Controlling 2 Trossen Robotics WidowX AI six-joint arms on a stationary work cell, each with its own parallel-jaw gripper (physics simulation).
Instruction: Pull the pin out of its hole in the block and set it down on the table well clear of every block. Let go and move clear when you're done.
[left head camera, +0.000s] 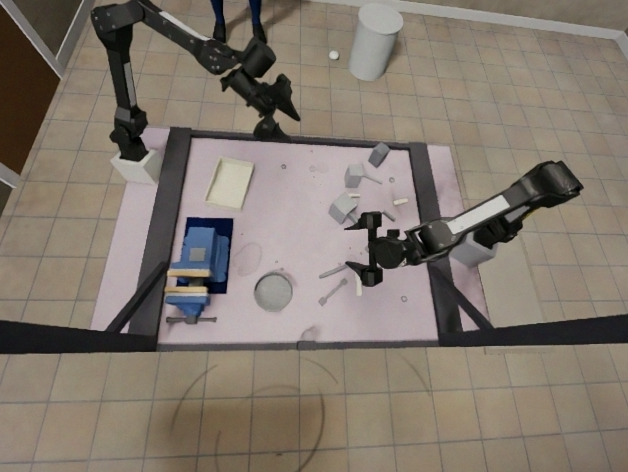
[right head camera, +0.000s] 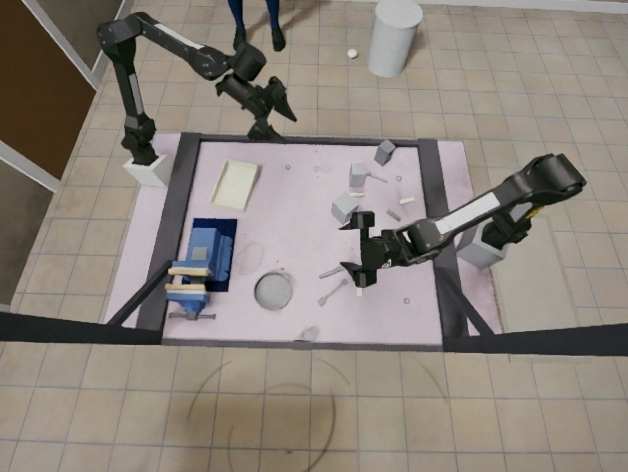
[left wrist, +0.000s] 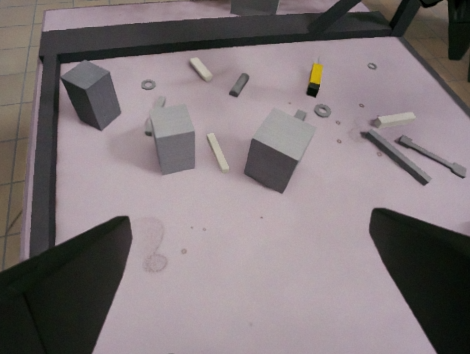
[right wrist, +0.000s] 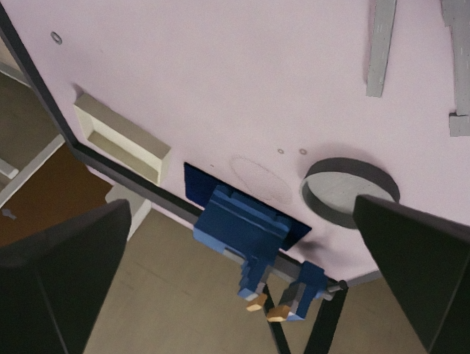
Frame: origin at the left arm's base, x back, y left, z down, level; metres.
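Where they show: left gripper, fingertip midpoint: (left head camera: 295, 131) (right head camera: 291, 132) (left wrist: 252, 223); right gripper, fingertip midpoint: (left head camera: 345, 245) (right head camera: 340, 245) (left wrist: 464, 72) (right wrist: 244, 208); left arm's base, link origin: (left head camera: 134, 155) (right head camera: 145, 160); right arm's base, link origin: (left head camera: 483, 237) (right head camera: 493, 237).
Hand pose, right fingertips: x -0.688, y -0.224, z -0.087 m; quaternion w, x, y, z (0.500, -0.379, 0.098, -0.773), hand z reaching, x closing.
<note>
Each offset is from my right fingertips to the centre of the thing. "*": to the spot under its first point.
Three grey blocks stand at the right of the table: one at the back {* dx -0.110, dy +0.414, dz +0.107 m} (left head camera: 378, 154) (right head camera: 385, 152) (left wrist: 91, 95), a middle one {dx -0.030, dy +0.323, dz +0.137 m} (left head camera: 354, 175) (right head camera: 357, 174) (left wrist: 173, 140) with a thin grey rod {dx -0.112, dy +0.350, dz +0.172 m} (left head camera: 372, 178) (right head camera: 377, 177) reaching out beside it, and a front one {dx -0.003, dy +0.185, dz +0.137 m} (left head camera: 342, 208) (right head camera: 345, 207) (left wrist: 281, 150) with a grey piece {dx -0.039, dy +0.157, dz +0.133 m} (left wrist: 300, 115) showing behind it. Whether either sits in a hole is unclear. A short grey pin-like piece {dx -0.179, dy +0.207, dz +0.171 m} (left head camera: 388, 215) (right head camera: 393, 214) (left wrist: 239, 84) lies apart. My left gripper (left head camera: 294, 129) (right head camera: 289, 130) (left wrist: 252, 223) is open and empty above the back edge. My right gripper (left head camera: 346, 246) (right head camera: 340, 245) (right wrist: 244, 208) is open and empty, front of the front block.
A cream tray {dx +0.393, dy +0.222, dz +0.161 m} (left head camera: 207, 200) (right wrist: 127, 124) and a blue vise {dx +0.404, dy -0.081, dz +0.102 m} (left head camera: 202, 248) (right wrist: 240, 220) are at left. A round grey pan {dx +0.178, dy -0.124, dz +0.165 m} (left head camera: 273, 291) (right wrist: 345, 192) stands front centre. A grey bar {dx -0.008, dy -0.023, dz +0.171 m} (left wrist: 397, 156), a double-ended tool {dx -0.007, dy -0.093, dz +0.174 m} (left head camera: 333, 291), white sticks {dx -0.033, dy +0.262, dz +0.172 m} (left wrist: 217, 152) and a yellow-black piece {dx -0.205, dy +0.057, dz +0.168 m} (left wrist: 315, 79) lie at right.
</note>
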